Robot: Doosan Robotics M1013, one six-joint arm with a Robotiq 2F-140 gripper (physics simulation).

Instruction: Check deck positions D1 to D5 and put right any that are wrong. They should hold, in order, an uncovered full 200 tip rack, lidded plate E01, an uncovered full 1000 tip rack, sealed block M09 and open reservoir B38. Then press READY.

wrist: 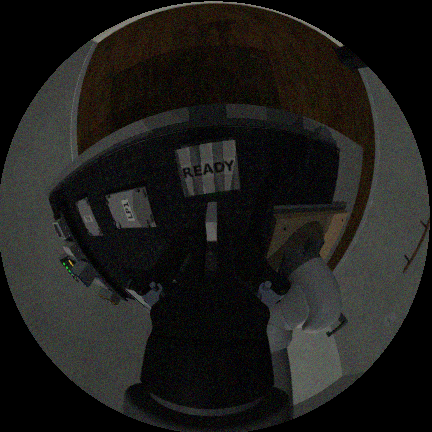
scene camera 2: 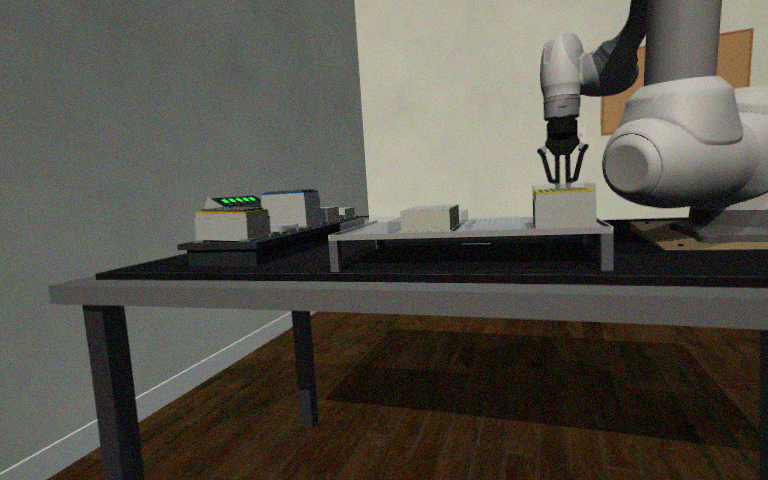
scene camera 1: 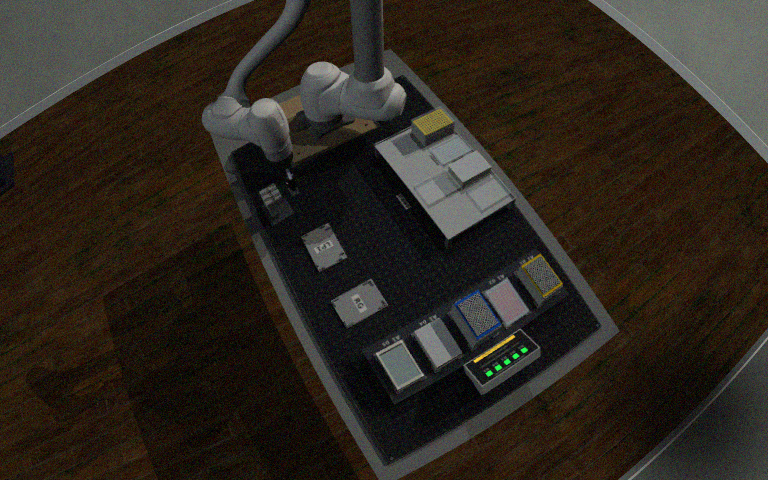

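Seen in the pictures: gripper, fingertip midpoint: (wrist: 212, 209) (scene camera 1: 295, 192); arm's base, origin of the base link: (wrist: 298, 259) (scene camera 2: 737, 233) (scene camera 1: 325, 118).
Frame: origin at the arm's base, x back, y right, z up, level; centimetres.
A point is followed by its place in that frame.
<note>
My gripper (scene camera 1: 292, 189) {z 4.4, x -28.0, y 27.2 cm} (scene camera 2: 562, 183) (wrist: 212, 209) {z 4.4, x -28.0, y 27.2 cm} is shut and empty, beside the READY button (scene camera 1: 271, 194) {z 10.1, x -27.6, y 34.9 cm} (wrist: 208, 169) {z 10.1, x -27.1, y 34.9 cm} and apart from it. On the deck in scene camera 1, a yellow-rimmed tip rack (scene camera 1: 542, 275) {z 11.3, x -101.1, y -17.6 cm} (scene camera 2: 223, 226) {z 7.8, x -100.7, y -22.2 cm} stands at D1, a pinkish plate (scene camera 1: 506, 301) {z 6.1, x -99.7, y -5.1 cm} at D2, a blue-rimmed tip rack (scene camera 1: 478, 314) {z 14.2, x -99.0, y 6.9 cm} (scene camera 2: 289, 209) {z 9.5, x -97.3, y 2.5 cm} at D3, a pale grey block (scene camera 1: 437, 343) {z 8.7, x -98.0, y 19.7 cm} at D4 and an open-looking reservoir (scene camera 1: 399, 365) {z 5.9, x -96.6, y 31.6 cm} at D5. Both racks look uncovered and full. The codes, and whether the plate is lidded or the block sealed, cannot be read.
A white raised shelf (scene camera 1: 451, 224) {z 5.7, x -69.0, y -7.5 cm} (scene camera 2: 470, 233) {z 5.8, x -49.6, y -32.9 cm} holds a yellow tip rack (scene camera 1: 433, 125) (scene camera 2: 564, 208), a flat clear item (scene camera 1: 451, 148) {z 7.3, x -45.9, y -26.0 cm} and a white block (scene camera 1: 470, 168) {z 9.8, x -57.7, y -24.5 cm} (scene camera 2: 428, 217) {z 8.5, x -56.4, y -31.4 cm}. Plates LP1 (scene camera 1: 323, 247) {z 0.7, x -49.9, y 29.1 cm} (wrist: 131, 208) {z 0.7, x -48.0, y 29.1 cm} and RG (scene camera 1: 359, 303) {z 0.5, x -72.5, y 29.8 cm} lie on the table. A panel (scene camera 1: 502, 361) {z 12.1, x -113.9, y 9.1 cm} shows several green lights.
</note>
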